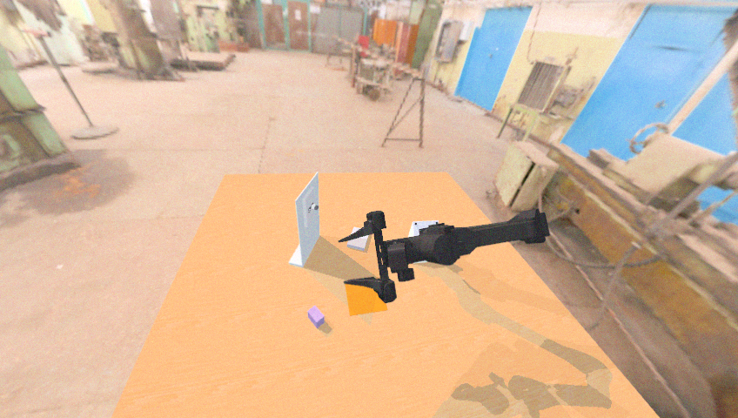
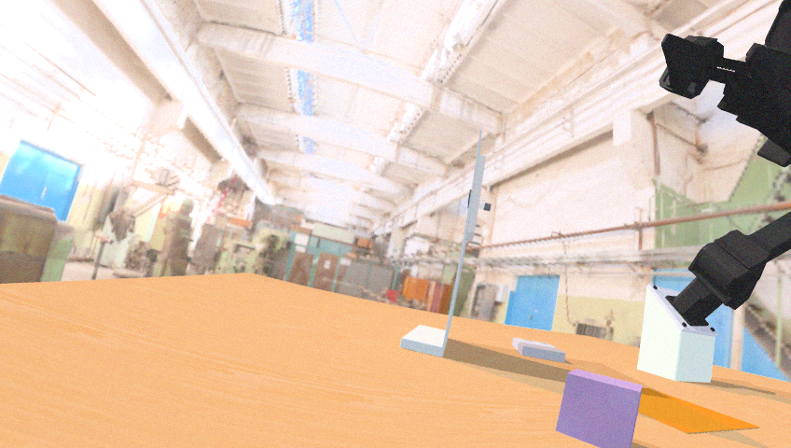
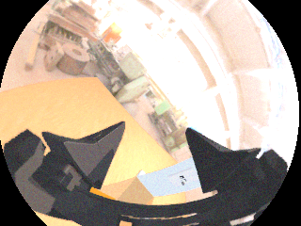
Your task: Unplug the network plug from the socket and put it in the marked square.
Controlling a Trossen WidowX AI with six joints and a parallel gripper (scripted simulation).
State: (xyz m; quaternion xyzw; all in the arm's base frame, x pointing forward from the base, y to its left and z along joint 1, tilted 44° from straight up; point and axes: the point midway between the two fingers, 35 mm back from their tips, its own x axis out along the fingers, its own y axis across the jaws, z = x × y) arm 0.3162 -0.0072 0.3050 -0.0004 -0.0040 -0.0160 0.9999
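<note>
The network plug is 3 cm ahead of my gripper tip, 31 cm to the right of it and 9 cm below it. From my gripper tip the other things lie so: purple block 5 cm ahead, 4 cm to the right, 29 cm below; upright panel 5 cm ahead, 31 cm to the right, 17 cm below; marked square 11 cm behind, 9 cm to the right, 31 cm below.
</note>
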